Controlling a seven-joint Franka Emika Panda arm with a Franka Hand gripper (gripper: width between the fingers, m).
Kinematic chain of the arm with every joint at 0, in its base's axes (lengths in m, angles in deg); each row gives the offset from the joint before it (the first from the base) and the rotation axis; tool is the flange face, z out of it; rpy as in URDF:
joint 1: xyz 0 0 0.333 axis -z
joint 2: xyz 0 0 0 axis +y
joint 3: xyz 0 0 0.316 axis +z
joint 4: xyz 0.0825 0 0 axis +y
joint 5: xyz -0.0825 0 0.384 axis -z
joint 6: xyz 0 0 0 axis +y
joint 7: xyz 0.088 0 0 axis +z
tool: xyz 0 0 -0.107 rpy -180 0 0
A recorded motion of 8 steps. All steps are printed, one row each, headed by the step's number.
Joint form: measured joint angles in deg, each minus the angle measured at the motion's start. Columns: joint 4, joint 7, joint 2, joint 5, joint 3, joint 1, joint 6.
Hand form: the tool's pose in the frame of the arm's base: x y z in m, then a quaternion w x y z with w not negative. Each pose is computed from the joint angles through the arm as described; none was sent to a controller.
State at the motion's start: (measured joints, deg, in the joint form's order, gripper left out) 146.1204 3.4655 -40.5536 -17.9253 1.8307 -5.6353 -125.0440
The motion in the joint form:
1: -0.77 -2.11 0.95 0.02 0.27 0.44 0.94
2: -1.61 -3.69 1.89 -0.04 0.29 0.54 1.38
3: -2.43 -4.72 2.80 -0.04 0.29 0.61 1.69
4: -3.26 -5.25 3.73 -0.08 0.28 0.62 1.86
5: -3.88 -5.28 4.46 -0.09 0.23 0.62 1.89
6: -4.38 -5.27 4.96 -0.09 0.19 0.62 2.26
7: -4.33 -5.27 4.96 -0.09 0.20 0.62 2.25
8: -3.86 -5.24 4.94 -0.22 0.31 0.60 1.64
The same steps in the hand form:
1: 0.3673 0.0607 0.5318 0.13709 -0.97884 -0.00598 -0.15181
2: 0.3714 0.0611 0.5323 0.13959 -0.97946 0.00789 -0.14532
3: 0.3757 0.0614 0.5330 0.14093 -0.97983 0.01689 -0.14068
4: 0.3801 0.0620 0.5338 0.14204 -0.98001 0.02151 -0.13766
5: 0.3838 0.0622 0.5343 0.14243 -0.98011 0.02219 -0.13641
6: 0.3859 0.0624 0.5347 0.14268 -0.98051 0.02189 -0.13324
7: 0.3858 0.0624 0.5342 0.14258 -0.98058 0.02189 -0.13290
8: 0.3856 0.0630 0.5314 0.14264 -0.98038 0.02241 -0.13419

